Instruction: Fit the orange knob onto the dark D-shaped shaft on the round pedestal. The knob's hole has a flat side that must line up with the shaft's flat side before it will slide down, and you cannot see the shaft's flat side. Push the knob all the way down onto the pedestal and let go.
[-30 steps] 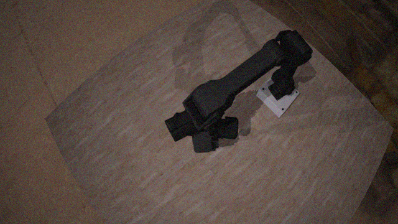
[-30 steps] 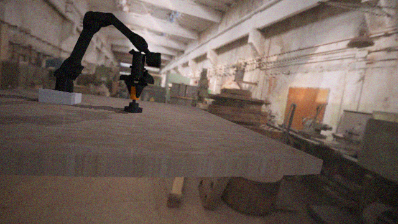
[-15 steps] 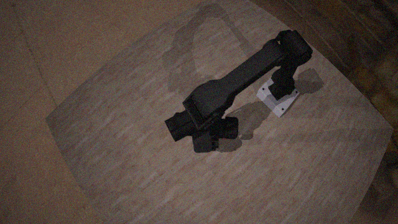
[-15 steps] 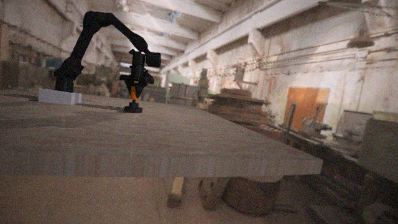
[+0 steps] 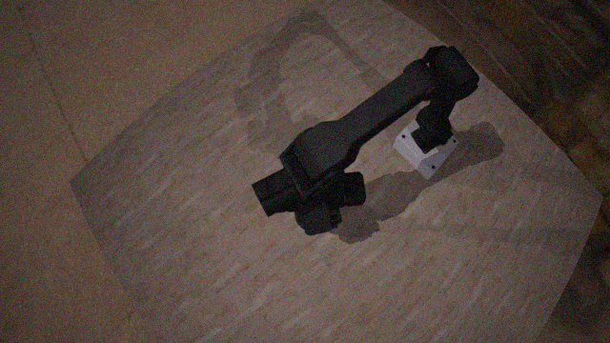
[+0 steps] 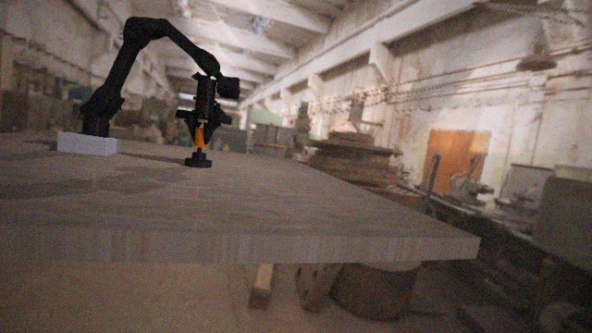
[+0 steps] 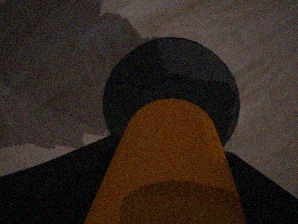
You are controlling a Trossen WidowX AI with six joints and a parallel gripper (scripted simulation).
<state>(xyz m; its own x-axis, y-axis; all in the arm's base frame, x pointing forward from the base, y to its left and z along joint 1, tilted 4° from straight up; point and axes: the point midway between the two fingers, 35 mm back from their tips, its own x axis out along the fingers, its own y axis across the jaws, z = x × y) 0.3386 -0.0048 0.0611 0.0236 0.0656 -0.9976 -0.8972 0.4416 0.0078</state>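
The orange knob lies 20 mm above my gripper tip. Also, from my gripper tip: dark pedestal (40 mm below).
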